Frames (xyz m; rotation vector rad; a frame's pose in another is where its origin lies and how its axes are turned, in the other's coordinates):
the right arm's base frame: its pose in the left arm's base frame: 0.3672 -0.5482 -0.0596 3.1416 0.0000 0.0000
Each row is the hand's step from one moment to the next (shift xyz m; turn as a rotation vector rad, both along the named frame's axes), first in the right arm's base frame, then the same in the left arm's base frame.
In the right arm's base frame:
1: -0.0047 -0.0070 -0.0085 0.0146 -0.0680 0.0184
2: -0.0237 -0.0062 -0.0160 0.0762 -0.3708 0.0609
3: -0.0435 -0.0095 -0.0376 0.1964 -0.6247 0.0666
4: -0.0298 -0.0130 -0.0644 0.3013 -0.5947 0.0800
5: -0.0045 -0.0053 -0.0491 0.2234 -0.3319 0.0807
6: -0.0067 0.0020 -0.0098 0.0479 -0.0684 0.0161
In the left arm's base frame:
1: -0.0047 0.0070 0.0085 0.0146 0.0680 -0.0184
2: -0.0237 0.0062 0.0160 0.0762 0.3708 -0.0609
3: -0.0435 0.0095 0.0376 0.1964 0.6247 -0.0666
4: -0.0298 0.0130 0.0644 0.3013 0.5947 -0.0800
5: -0.0045 0.0053 0.0491 0.2234 0.3319 -0.0807
6: -0.0067 -0.0020 0.0098 0.0479 0.0684 -0.0161

